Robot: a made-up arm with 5 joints.
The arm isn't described. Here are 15 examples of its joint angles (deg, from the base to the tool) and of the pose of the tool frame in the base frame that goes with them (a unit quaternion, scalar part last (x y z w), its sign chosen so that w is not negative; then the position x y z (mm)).
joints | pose
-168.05 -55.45 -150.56 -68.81 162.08 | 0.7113 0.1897 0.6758 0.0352 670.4 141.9 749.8
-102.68 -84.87 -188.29 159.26 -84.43 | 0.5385 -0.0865 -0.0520 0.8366 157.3 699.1 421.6
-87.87 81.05 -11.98 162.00 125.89 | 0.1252 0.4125 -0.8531 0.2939 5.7 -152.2 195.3
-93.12 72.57 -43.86 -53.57 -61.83 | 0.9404 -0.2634 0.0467 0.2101 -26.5 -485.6 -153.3
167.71 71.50 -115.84 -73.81 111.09 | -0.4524 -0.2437 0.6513 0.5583 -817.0 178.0 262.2
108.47 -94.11 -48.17 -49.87 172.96 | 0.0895 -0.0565 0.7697 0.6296 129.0 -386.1 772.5
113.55 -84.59 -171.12 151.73 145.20 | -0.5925 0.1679 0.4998 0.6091 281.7 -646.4 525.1
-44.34 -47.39 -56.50 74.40 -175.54 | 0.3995 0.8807 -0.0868 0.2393 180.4 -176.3 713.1
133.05 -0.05 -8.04 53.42 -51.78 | -0.0389 0.9220 -0.2924 0.2510 -135.2 144.7 141.7
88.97 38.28 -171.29 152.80 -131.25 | 0.3387 -0.9251 0.1603 0.0620 10.9 607.6 697.3
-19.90 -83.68 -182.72 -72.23 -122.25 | -0.6161 -0.7656 0.0601 0.1754 -711.3 257.5 148.7
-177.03 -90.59 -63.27 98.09 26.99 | -0.1839 -0.8645 0.1209 0.4518 164.1 8.5 723.4
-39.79 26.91 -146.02 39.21 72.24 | -0.4285 0.6357 -0.6165 0.1794 550.9 -458.8 946.3
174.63 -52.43 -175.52 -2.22 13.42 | 0.0692 0.4183 0.0636 0.9034 808.8 -76.0 778.1
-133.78 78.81 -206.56 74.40 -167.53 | 0.8551 0.2594 -0.3913 0.2200 -599.4 -625.5 564.3
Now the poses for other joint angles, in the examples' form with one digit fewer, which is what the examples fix.
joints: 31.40 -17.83 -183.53 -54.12 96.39
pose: 0.516 -0.329 -0.348 0.710 -374 -228 943
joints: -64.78 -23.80 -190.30 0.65 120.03
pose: -0.012 -0.288 -0.849 0.444 -236 502 1005
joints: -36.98 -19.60 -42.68 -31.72 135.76
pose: -0.043 0.681 -0.476 0.555 354 -266 704
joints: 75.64 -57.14 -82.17 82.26 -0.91
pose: -0.690 -0.544 -0.380 0.290 10 41 918
